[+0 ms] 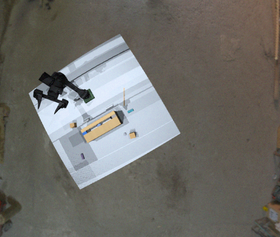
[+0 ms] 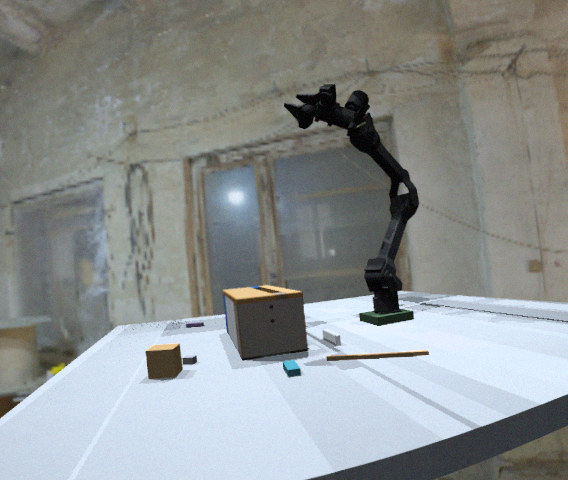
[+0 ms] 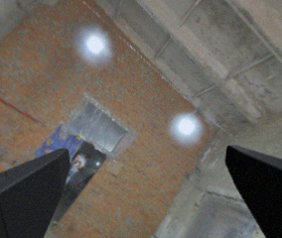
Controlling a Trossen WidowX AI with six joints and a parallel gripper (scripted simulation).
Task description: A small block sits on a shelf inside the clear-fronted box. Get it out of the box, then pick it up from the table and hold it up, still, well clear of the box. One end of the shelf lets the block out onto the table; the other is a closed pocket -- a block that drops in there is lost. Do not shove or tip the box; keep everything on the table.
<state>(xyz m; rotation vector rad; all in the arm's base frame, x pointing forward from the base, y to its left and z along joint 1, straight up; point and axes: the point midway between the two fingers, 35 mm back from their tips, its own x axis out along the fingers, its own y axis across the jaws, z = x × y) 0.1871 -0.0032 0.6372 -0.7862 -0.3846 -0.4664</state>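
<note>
Right now my gripper tip is 62 cm above the box, 11 cm short of it and 7 cm to the right of it. Also, from my gripper tip: light blue block 59 cm below, 13 cm ahead, 6 cm to the left; then thin wooden stick 67 cm below, 38 cm to the left, 7 cm behind; then teal block 67 cm below, 40 cm to the left, 9 cm ahead.
</note>
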